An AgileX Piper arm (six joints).
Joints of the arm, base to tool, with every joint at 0 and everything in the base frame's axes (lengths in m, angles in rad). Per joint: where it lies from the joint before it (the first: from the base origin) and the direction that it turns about. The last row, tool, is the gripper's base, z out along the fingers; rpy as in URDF.
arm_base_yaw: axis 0 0 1 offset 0 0 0.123
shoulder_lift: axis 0 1 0 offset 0 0 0
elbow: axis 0 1 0 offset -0.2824 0 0.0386
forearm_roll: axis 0.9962 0 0.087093 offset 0.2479 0 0.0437
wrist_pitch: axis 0 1 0 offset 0 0 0
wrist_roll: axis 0.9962 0 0.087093 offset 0.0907 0 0.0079
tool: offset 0 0 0 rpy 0 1.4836 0
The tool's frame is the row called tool.
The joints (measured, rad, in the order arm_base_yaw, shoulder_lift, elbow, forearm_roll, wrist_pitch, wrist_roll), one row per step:
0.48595 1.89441 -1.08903 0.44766 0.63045 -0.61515
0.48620 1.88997 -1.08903 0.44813 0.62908 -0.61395
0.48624 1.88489 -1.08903 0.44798 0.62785 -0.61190
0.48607 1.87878 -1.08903 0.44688 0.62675 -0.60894
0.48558 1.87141 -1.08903 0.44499 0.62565 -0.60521
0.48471 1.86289 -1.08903 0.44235 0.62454 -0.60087
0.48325 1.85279 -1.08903 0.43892 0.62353 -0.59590
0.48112 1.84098 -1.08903 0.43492 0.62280 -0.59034
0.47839 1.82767 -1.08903 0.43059 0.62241 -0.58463
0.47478 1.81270 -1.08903 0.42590 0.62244 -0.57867
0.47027 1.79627 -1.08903 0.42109 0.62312 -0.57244
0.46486 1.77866 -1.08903 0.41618 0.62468 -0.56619
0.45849 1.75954 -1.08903 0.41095 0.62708 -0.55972
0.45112 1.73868 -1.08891 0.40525 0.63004 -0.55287
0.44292 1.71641 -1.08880 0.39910 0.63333 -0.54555
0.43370 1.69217 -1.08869 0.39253 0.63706 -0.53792
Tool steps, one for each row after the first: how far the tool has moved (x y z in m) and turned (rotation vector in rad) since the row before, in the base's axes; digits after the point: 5 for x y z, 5 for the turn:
-0.00002 0.00007 0.00160 0.00275 -0.00462 -0.00162
-0.00001 -0.00004 0.00181 0.00272 -0.00497 -0.00217
0.00000 -0.00017 0.00216 0.00267 -0.00577 -0.00257
0.00002 -0.00033 0.00259 0.00284 -0.00689 -0.00309
0.00004 -0.00051 0.00298 0.00297 -0.00797 -0.00357
0.00008 -0.00076 0.00352 0.00326 -0.00933 -0.00421
0.00009 -0.00104 0.00410 0.00371 -0.01058 -0.00500
0.00007 -0.00130 0.00461 0.00415 -0.01167 -0.00544
0.00006 -0.00165 0.00517 0.00462 -0.01281 -0.00622
0.00001 -0.00200 0.00565 0.00511 -0.01347 -0.00711
-0.00006 -0.00236 0.00602 0.00536 -0.01376 -0.00772
-0.00016 -0.00276 0.00649 0.00562 -0.01441 -0.00846
-0.00031 -0.00320 0.00700 0.00587 -0.01541 -0.00940
-0.00045 -0.00358 0.00742 0.00608 -0.01643 -0.01036
-0.00066 -0.00404 0.00802 0.00645 -0.01790 -0.01137

